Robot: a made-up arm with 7 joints.
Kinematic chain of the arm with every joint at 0, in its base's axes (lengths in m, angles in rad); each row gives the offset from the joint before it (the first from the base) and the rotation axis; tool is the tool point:
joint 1: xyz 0 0 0.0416 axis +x
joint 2: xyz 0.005 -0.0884 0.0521 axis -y
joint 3: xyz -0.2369 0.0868 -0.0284 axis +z
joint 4: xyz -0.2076 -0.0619 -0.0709 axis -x
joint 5: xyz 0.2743 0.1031 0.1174 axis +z
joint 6: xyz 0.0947 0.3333 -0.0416 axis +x
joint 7: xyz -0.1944 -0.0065 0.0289 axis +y
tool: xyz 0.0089 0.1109 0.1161
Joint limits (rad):
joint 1: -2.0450..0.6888
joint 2: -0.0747..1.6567
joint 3: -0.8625..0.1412
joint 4: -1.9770..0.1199
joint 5: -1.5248..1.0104
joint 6: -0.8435..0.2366
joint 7: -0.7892..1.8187
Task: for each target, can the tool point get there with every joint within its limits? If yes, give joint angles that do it. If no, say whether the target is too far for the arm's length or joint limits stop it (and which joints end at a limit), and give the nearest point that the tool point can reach.
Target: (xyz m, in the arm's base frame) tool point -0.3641 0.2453 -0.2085
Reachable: yes | joints -0.1160 1.4669 -0.4418 -0.5594 0.3965 0.0274 0.0205
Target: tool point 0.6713 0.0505 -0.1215
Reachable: no: joint limits stop it (at a limit: joint 1, joint 4, joint 6) | nearest point 0.3734 0.0423 -0.0716 | short by 0.302 m
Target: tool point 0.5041 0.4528 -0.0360
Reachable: no: joint limits stop it (at a limit: joint 1, joint 2, joint 3) | nearest point 0.3070 0.3461 0.0014 | short by 0.227 m
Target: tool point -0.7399 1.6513 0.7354
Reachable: no: too far | nearest point -0.3855 0.5973 0.2926 | short by 1.197 m
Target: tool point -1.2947 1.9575 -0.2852
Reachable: no: too far | nearest point -0.5263 0.5709 0.0222 | short by 1.615 m
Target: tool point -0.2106 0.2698 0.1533
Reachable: yes | joints -0.9498 1.2279 -0.7722 -0.4259 -0.4138 0.0783 0.7625
